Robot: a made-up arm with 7 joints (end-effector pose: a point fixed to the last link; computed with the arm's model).
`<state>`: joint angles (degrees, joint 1 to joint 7).
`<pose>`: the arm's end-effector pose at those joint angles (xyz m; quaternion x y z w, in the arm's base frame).
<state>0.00 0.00 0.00 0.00 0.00 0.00 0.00</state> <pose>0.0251 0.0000 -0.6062 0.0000 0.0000 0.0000 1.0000</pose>
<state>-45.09 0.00 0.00 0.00 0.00 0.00 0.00</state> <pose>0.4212 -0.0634 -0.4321 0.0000 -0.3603 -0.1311 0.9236</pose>
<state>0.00 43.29 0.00 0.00 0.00 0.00 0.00</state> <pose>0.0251 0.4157 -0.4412 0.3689 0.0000 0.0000 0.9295</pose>
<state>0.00 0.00 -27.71 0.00 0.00 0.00 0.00</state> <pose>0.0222 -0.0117 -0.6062 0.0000 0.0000 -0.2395 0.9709</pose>
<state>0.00 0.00 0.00 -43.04 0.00 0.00 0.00</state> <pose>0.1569 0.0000 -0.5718 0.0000 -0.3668 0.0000 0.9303</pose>
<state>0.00 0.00 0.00 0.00 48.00 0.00 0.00</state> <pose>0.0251 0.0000 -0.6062 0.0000 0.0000 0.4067 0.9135</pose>
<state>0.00 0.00 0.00 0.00 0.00 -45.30 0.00</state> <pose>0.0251 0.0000 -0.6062 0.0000 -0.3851 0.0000 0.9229</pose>
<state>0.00 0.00 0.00 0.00 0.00 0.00 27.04</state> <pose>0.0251 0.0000 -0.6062 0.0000 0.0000 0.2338 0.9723</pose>
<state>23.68 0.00 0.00 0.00 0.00 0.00 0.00</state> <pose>-0.2058 -0.0130 -0.5706 0.0000 0.1928 0.0702 0.9787</pose>
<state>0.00 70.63 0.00 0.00 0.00 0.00 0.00</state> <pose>0.0251 0.5719 -0.2011 0.5781 0.0000 0.0000 0.8160</pose>
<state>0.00 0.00 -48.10 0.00 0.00 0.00 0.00</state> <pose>0.0168 -0.0187 -0.6062 0.0000 0.0000 -0.4075 0.9132</pose>
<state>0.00 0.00 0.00 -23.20 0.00 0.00 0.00</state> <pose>0.0995 0.0000 -0.6001 0.0000 -0.2011 0.0000 0.9796</pose>
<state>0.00 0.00 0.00 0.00 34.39 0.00 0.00</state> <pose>0.0251 0.0000 -0.6062 0.0000 0.0000 0.2956 0.9553</pose>
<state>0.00 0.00 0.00 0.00 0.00 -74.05 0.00</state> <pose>0.0251 0.0000 -0.6062 0.0000 -0.6022 0.0000 0.7984</pose>
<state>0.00 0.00 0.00 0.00 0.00 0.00 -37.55</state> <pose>0.0251 0.0000 -0.6062 0.0000 0.0000 -0.3219 0.9468</pose>
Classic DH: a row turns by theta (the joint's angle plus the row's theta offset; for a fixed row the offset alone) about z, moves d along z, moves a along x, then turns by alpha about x. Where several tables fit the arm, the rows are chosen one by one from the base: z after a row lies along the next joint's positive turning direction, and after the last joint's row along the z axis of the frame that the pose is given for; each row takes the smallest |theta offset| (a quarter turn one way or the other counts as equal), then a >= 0, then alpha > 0; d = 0 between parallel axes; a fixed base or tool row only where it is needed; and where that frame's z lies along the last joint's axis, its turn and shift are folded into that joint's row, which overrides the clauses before.
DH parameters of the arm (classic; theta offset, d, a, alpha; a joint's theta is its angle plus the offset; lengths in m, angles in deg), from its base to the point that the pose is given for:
base (fixed): 0 0 0 -70
joint 1: 90 0 0 90
joint 2: 70 0 0 -90
joint 3: -90 -0.4219 0.0474 -90
joint 4: 0 0 -0.0223 90
joint 5: 0 -0.1843 0 -90
joint 6: 0 0 0 90
joint 7: 0 0 0 0

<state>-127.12 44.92 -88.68 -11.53 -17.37 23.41 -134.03</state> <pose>0.4590 0.0677 0.3962 -0.6852 -0.6333 0.3530 0.0697</pose>
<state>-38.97 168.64 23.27 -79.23 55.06 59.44 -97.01</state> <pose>-0.1256 -0.0024 0.5131 0.9321 0.1870 -0.2323 0.2055</pose>
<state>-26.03 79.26 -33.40 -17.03 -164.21 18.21 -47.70</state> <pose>0.2123 0.5638 -0.0953 -0.0747 -0.6609 0.5567 0.4978</pose>
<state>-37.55 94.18 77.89 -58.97 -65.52 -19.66 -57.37</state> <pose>0.0102 0.5149 0.2443 0.9847 0.1181 -0.0043 0.1281</pose>
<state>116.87 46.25 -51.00 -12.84 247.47 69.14 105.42</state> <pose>-0.5246 0.1336 0.2815 0.0189 0.4351 -0.6063 0.6654</pose>
